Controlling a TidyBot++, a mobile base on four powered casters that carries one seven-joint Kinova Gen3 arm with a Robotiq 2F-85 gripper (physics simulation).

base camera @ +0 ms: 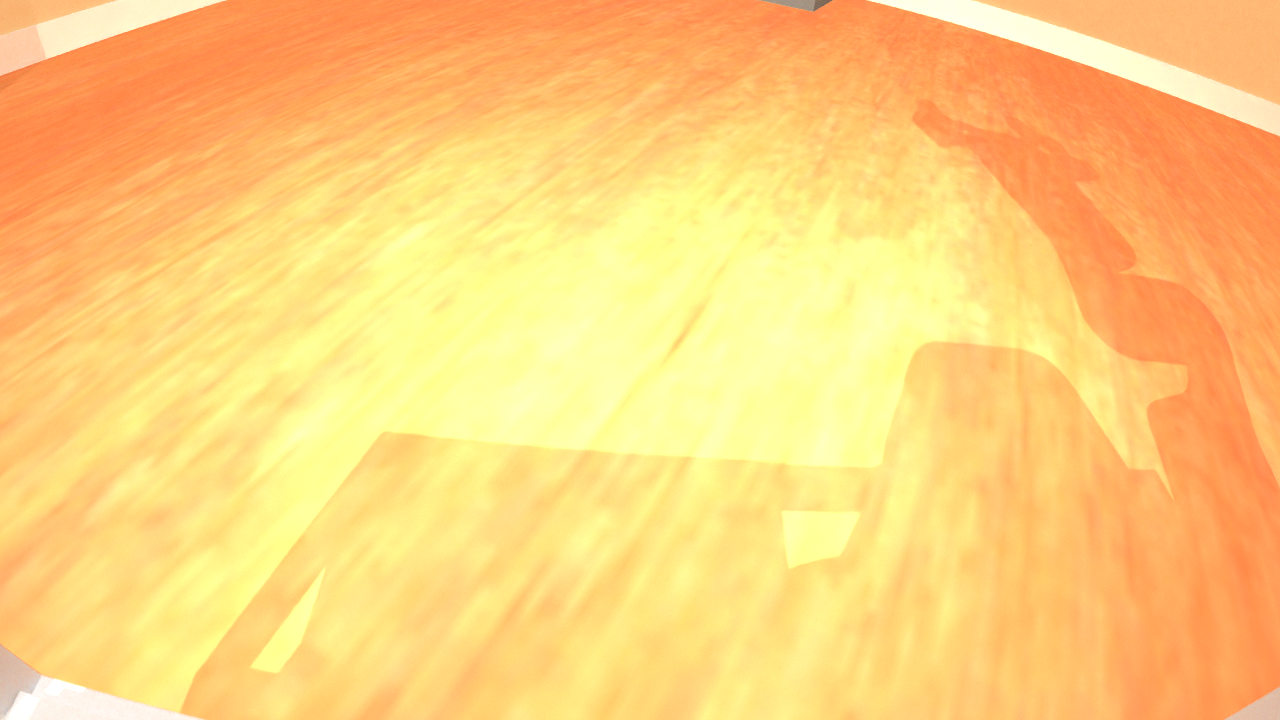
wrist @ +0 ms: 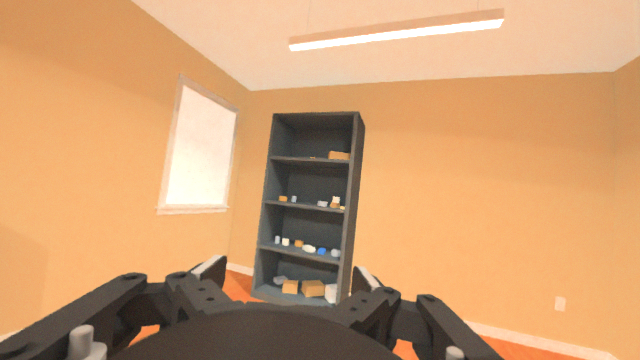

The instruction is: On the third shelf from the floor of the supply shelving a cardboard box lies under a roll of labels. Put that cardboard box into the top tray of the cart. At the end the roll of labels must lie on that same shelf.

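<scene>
The dark grey supply shelving stands against the far wall in the wrist view. On its third shelf from the floor, near the right end, a small tan cardboard box has a whitish roll of labels on top. Both look tiny at this distance. My gripper is open and empty, its fingers spread low in the wrist view, far from the shelving. The cart does not show in either view.
The third shelf also holds an orange-tan box, a grey item and a yellow item. Other shelves hold boxes and small items. A window is on the left wall. The robot's shadow lies on the wooden floor in the base camera view.
</scene>
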